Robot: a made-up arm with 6 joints.
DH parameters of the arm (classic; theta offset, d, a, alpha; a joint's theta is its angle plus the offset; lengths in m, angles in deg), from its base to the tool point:
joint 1: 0 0.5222 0 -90
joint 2: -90 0 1.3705 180
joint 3: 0 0 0 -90
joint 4: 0 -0.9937 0 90
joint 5: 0 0.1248 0 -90
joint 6: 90 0 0 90
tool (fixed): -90 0 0 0
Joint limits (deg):
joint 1: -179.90..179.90
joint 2: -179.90..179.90
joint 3: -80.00..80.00
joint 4: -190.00..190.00
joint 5: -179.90..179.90
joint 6: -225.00..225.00
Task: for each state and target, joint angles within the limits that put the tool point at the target. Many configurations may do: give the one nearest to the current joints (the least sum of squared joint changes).
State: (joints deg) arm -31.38 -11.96 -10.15 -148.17 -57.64 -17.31
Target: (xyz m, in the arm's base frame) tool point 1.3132 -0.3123 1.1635
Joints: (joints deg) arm -17.91 24.06 -10.01 -148.76 -57.64 -17.31
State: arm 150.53 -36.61 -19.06 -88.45 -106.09 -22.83
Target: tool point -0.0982 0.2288 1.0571
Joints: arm 120.56 -15.97 -60.48 -75.26 -106.09 -22.83
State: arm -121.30 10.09 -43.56 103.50 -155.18 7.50
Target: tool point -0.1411 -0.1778 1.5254
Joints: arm -132.40 -33.98 -48.73 97.22 -155.18 7.50
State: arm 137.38 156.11 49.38 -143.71 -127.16 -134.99
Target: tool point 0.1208 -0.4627 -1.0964
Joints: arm 116.59 159.86 3.68 -142.57 -127.16 -134.99
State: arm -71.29 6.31 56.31 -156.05 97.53 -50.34
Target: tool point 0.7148 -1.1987 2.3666
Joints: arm -63.93 26.47 67.61 -157.39 97.53 -50.34
